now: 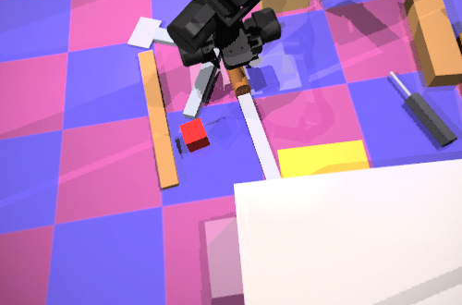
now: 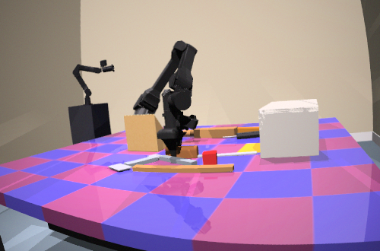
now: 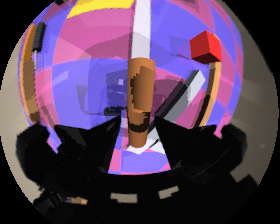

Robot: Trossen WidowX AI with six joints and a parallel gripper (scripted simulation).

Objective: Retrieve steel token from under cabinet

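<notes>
My gripper tip is now 40 mm to the left of the grey paddle-ended bar and 20 mm past it. Also, from my gripper tip: grey t-shaped tool 130 mm to the right, 110 mm behind; long wooden slat 170 mm to the right, 70 mm ahead; red cube 140 mm ahead, 100 mm to the right, 10 mm above.
</notes>
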